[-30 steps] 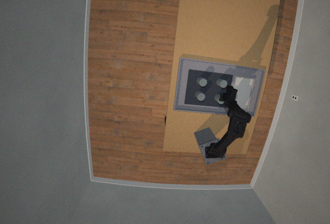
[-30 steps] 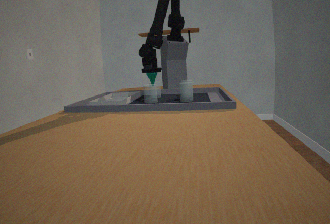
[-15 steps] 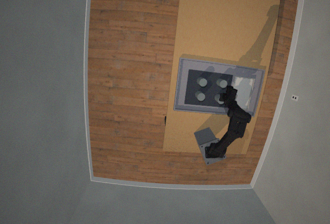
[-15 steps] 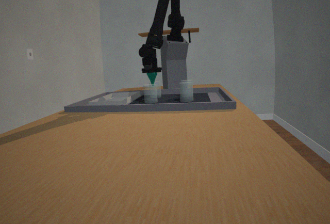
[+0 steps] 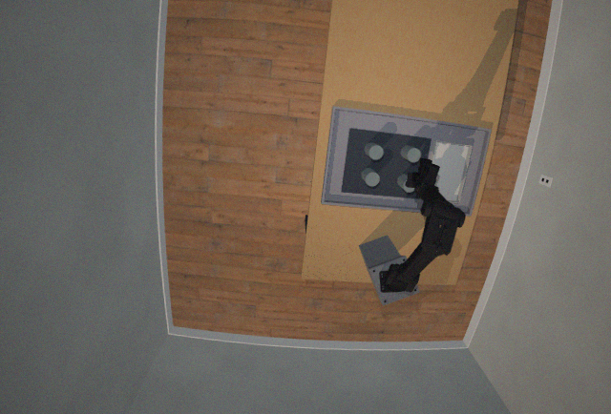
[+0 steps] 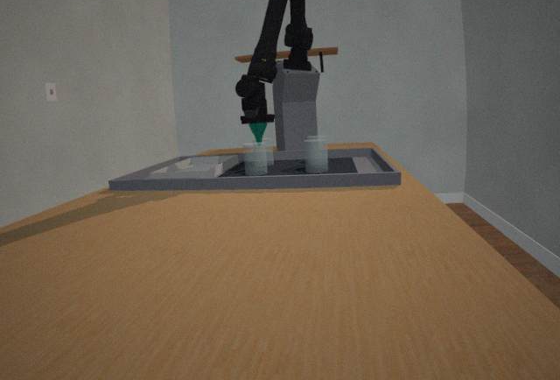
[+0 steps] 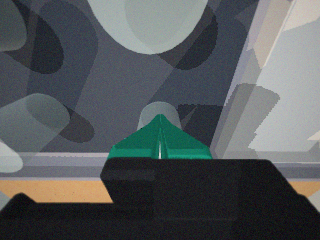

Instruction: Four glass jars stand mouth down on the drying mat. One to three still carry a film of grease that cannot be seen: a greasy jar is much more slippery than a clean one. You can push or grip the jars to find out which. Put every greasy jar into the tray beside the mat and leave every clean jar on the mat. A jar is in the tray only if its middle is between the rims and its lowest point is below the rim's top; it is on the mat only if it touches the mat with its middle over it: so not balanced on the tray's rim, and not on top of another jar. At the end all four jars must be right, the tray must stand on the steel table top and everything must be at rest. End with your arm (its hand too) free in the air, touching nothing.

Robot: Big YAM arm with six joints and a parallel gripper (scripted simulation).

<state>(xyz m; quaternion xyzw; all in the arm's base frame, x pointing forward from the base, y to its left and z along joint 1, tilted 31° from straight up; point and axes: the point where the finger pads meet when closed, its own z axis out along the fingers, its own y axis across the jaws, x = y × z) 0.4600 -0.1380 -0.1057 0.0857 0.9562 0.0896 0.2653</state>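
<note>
Right now the rimmed steel table top is 8 cm below my hand, 3 cm ahead of it and 1 cm to the right of it. From my hand the other things lie so: pale tray (22 cm to the right, 7 cm below, 1 cm behind); dark drying mat (10 cm to the left, 8 cm below, 4 cm ahead).
</note>
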